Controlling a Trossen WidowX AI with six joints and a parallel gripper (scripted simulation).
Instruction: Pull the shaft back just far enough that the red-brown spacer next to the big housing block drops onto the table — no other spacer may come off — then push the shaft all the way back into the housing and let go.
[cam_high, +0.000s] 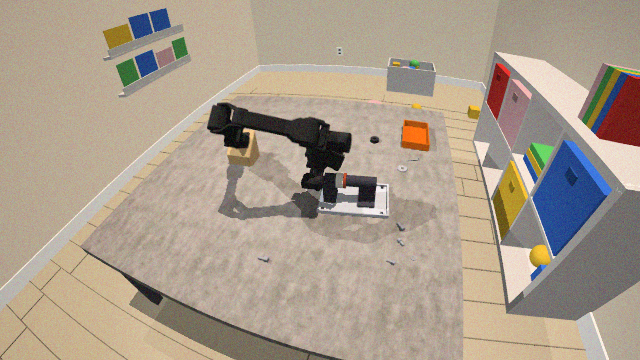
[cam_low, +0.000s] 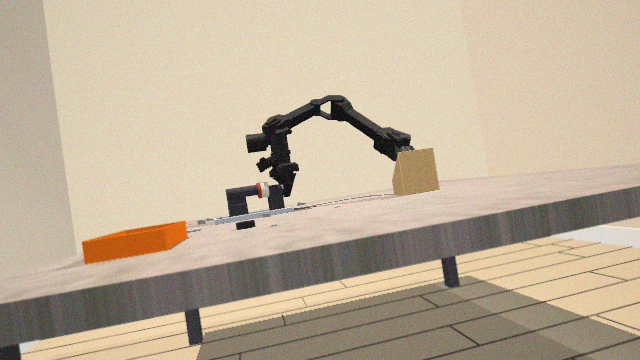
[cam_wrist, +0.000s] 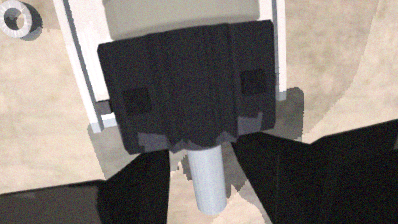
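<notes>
The shaft lies 70 mm ahead of my gripper tip and 30 mm above it. The rest, counted from my gripper tip: black disc 170 mm ahead, 380 mm to the left, 40 mm below; then red-brown spacer 90 mm ahead, 30 mm above; then orange tray 360 mm ahead, 440 mm to the left, 40 mm below.
</notes>
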